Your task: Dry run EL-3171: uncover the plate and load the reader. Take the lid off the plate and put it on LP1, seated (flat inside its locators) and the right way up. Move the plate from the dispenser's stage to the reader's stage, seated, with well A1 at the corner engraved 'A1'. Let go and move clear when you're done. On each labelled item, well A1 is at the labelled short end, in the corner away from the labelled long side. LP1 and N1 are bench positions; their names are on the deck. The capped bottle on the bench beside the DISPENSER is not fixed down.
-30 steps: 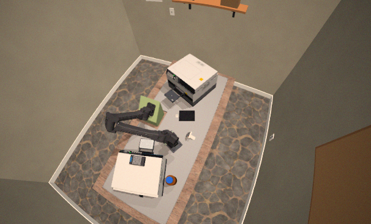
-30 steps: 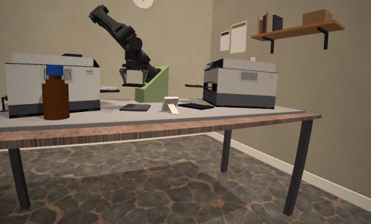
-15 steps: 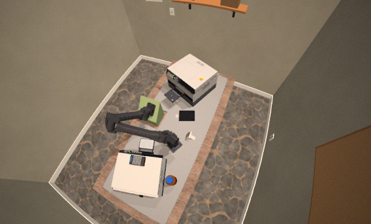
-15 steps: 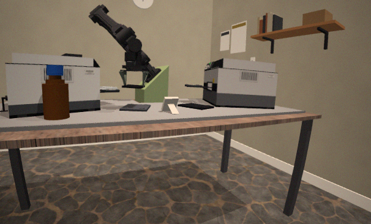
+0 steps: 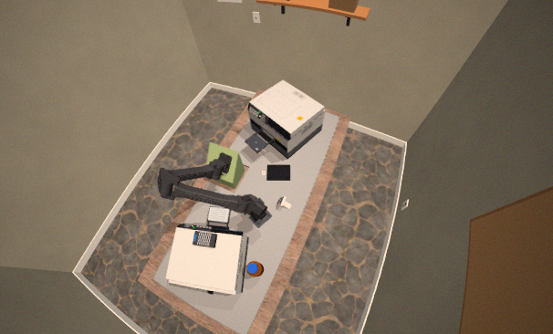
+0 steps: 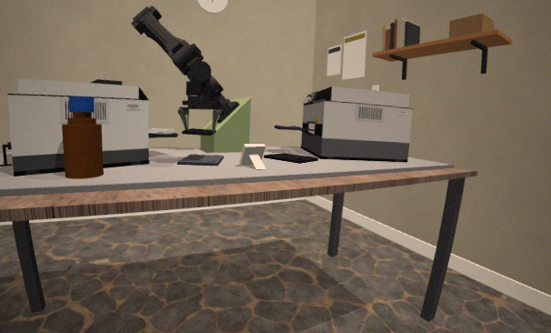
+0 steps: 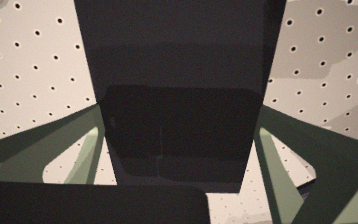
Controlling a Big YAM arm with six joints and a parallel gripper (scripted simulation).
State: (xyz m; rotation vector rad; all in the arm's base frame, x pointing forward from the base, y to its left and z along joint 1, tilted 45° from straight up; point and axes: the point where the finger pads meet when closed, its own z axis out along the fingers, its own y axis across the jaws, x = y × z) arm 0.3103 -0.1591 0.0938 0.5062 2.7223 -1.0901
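My gripper is now 9 cm above the grey pad, 1 cm to the right of it and 1 cm short of it. Round my hand: lidded white well plate 19 cm behind, 13 cm to the right, 1 cm below; black pad 33 cm to the left, 9 cm below; dark lid right at my hand.
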